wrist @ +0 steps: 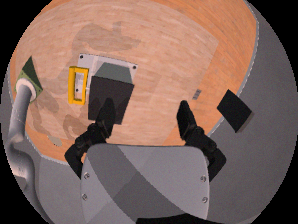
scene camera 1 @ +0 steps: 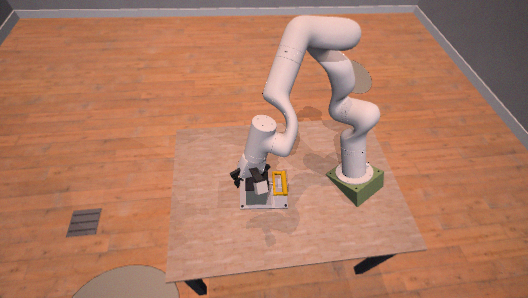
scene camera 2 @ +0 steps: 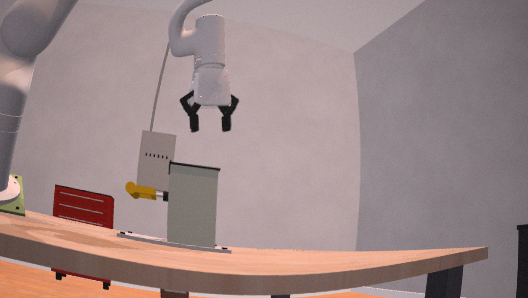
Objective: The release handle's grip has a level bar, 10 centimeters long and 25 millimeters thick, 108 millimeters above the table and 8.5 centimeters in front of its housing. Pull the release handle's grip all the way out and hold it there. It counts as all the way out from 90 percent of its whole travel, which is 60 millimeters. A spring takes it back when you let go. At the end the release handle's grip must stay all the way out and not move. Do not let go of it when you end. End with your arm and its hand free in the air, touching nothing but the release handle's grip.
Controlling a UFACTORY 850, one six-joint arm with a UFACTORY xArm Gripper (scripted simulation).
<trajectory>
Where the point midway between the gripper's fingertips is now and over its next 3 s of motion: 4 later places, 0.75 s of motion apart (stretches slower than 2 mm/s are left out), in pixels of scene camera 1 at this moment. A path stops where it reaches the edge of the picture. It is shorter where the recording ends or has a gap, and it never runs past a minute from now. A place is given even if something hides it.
My gripper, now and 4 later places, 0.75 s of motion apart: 247, 182; 283, 177; 285, 176; 285, 176; 285, 178
</trajectory>
